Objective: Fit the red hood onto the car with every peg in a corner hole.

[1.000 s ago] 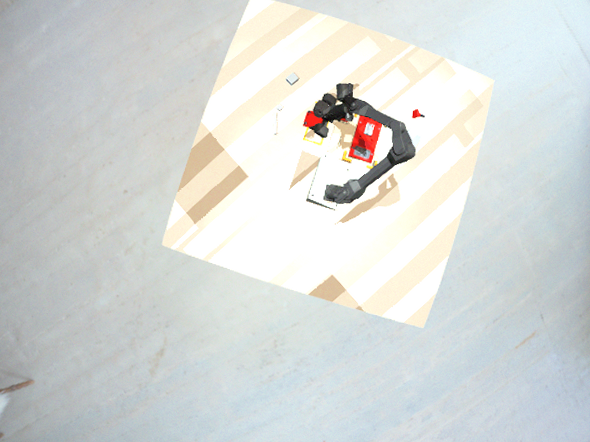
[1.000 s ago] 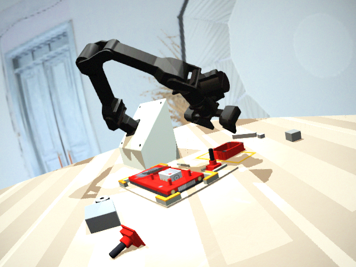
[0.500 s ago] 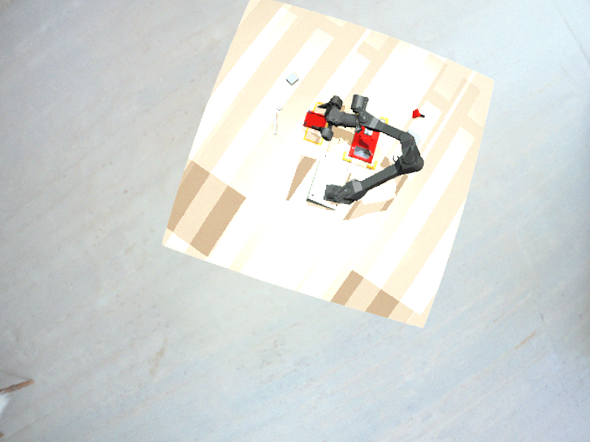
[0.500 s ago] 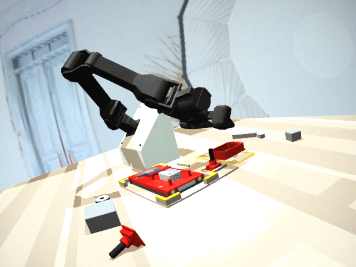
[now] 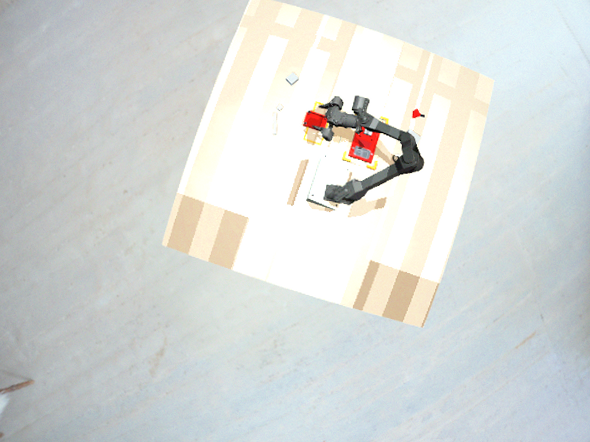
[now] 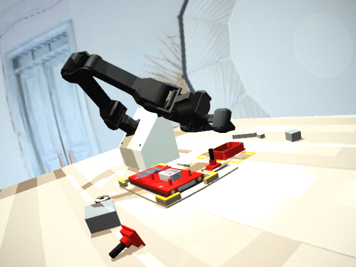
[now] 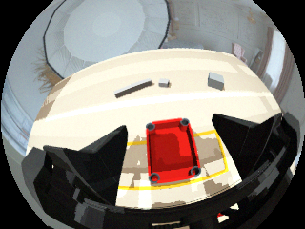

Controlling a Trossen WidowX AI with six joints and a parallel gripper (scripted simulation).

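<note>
Now: the red hood 70 mm below my gripper tip and 10 mm to the right of it. Round my gripper tip: grey engine block (240 mm to the right, 60 mm below, 10 mm ahead).
</note>
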